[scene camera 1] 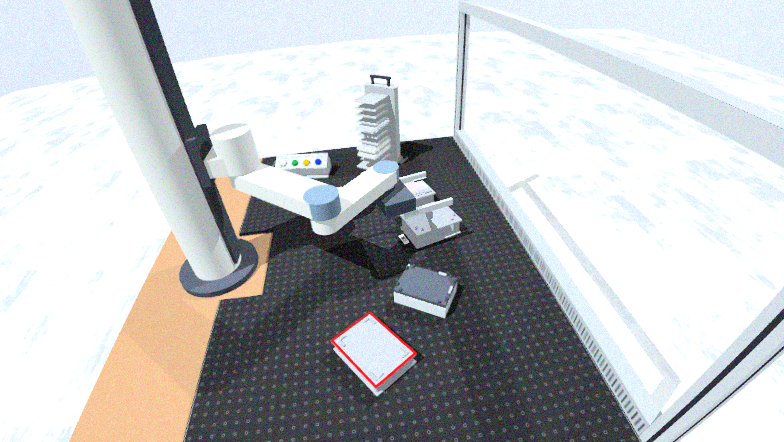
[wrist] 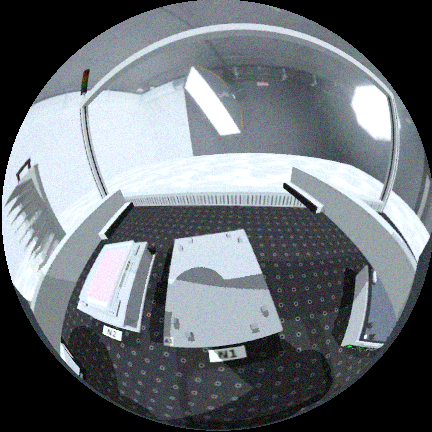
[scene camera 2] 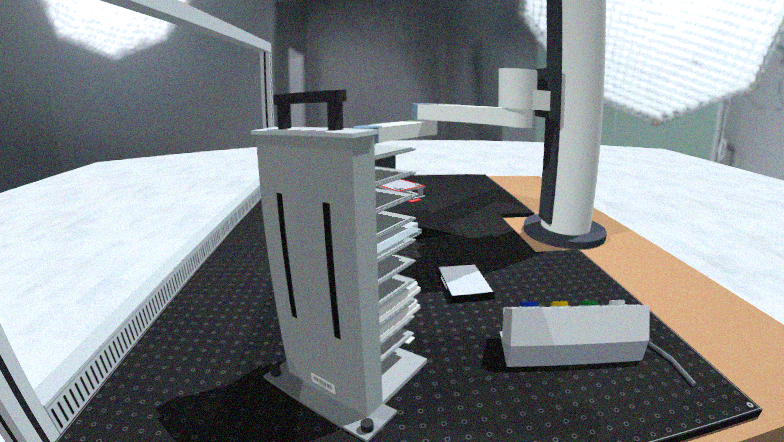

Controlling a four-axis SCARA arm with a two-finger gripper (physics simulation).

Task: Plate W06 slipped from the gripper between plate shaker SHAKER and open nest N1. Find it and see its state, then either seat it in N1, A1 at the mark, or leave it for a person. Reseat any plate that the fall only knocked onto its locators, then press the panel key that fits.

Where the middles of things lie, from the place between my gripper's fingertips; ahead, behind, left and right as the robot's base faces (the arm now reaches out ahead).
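White lidded plate (wrist: pixel 99 287): my hand 18 cm to the right of it, 6 cm past it, 11 cm above it.
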